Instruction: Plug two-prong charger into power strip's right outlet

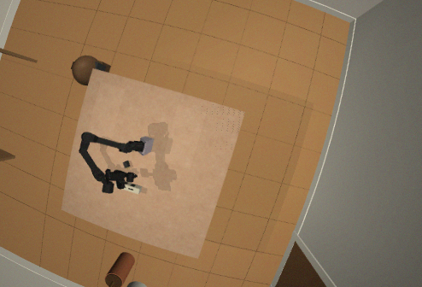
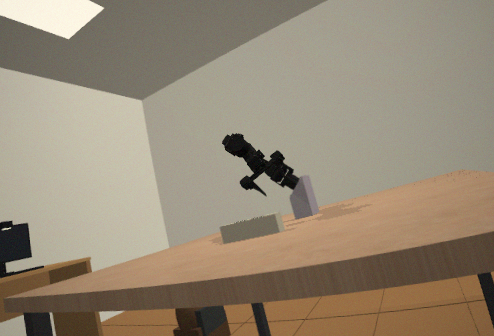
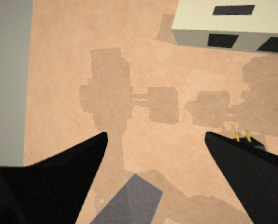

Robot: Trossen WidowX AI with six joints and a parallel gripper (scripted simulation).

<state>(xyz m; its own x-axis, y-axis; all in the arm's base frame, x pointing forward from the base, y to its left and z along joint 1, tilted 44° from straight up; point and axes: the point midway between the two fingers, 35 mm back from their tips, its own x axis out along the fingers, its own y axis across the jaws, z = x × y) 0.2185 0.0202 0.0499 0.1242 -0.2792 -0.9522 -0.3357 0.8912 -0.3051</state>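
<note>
Right now the dark charger is 100 mm to the right of my gripper tip and 120 mm below it.
</note>
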